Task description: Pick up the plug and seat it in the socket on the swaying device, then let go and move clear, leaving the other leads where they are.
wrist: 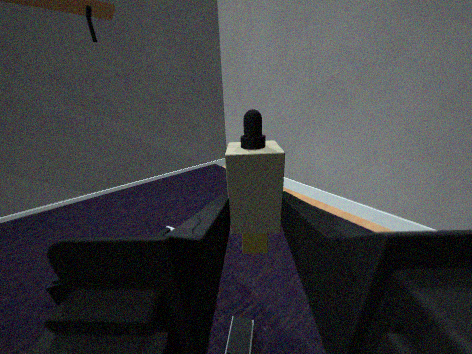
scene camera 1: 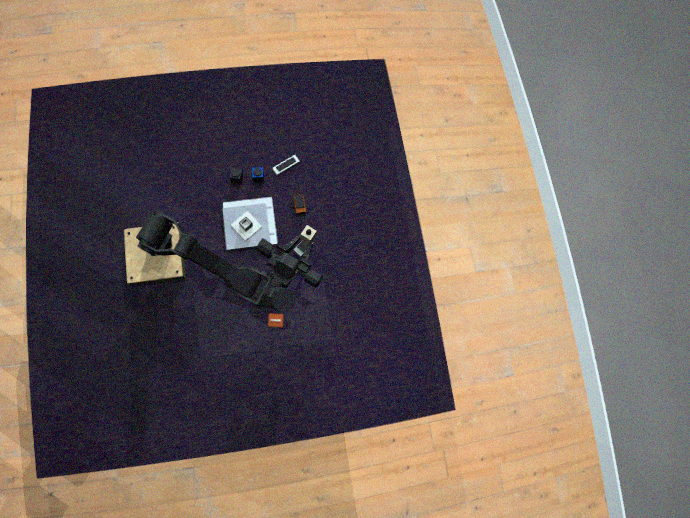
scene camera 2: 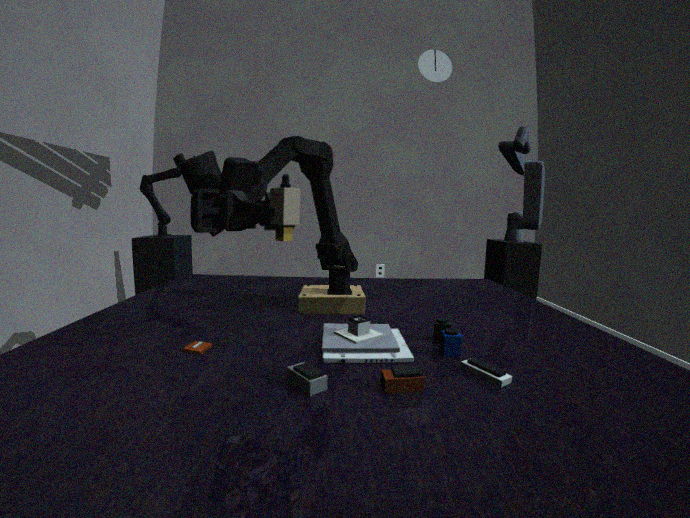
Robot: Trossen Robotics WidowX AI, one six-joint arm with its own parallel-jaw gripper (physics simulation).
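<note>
The plug (scene camera 1: pixel 308 230) (scene camera 2: pixel 287 205) (wrist: pixel 255 190) is a cream block with a black stub on top and a yellow tip pointing down. My gripper (scene camera 1: pixel 304 238) (scene camera 2: pixel 275 216) (wrist: pixel 254 198) is shut on it and holds it upright, high above the dark mat. The socket (scene camera 1: pixel 245 223) (scene camera 2: pixel 358 326) is a small grey box with a dark opening, on a cream diamond-shaped plate. That plate sits on the device's grey platform (scene camera 1: pixel 236 241) (scene camera 2: pixel 332 344), over a white base (scene camera 1: pixel 271 210) (scene camera 2: pixel 405 352). The plug is in the air, apart from the socket and off to one side of it. The socket does not show in the wrist view.
On the mat (scene camera 1: pixel 139 139) (scene camera 2: pixel 222 434) lie a grey block (scene camera 2: pixel 312 381) (wrist: pixel 240 337), a brown-orange block (scene camera 1: pixel 299 204) (scene camera 2: pixel 404 382), a blue block (scene camera 1: pixel 257 172) (scene camera 2: pixel 452 345), a black block (scene camera 1: pixel 236 175), a white strip (scene camera 1: pixel 275 170) (scene camera 2: pixel 504 380) and a flat orange piece (scene camera 1: pixel 275 323) (scene camera 2: pixel 195 349).
</note>
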